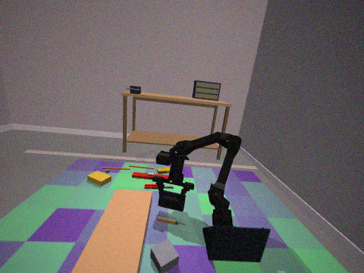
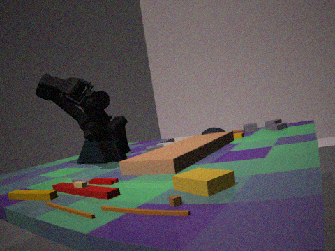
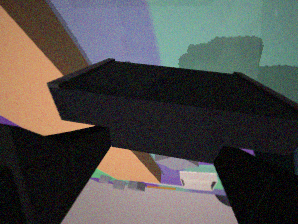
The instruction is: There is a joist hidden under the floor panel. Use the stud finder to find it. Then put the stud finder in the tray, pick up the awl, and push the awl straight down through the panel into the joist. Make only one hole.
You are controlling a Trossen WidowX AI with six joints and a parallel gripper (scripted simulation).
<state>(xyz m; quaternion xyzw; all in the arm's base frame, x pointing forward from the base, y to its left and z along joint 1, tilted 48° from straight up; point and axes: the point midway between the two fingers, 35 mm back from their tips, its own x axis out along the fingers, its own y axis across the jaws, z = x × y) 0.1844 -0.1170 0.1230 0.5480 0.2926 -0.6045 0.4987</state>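
Now: gripper tip 2 cm past the stud finder. Also, from my gripper tip: yellow block 39 cm ahead, 28 cm to the right, 6 cm below; awl 2 cm behind, 4 cm to the left, 7 cm below.
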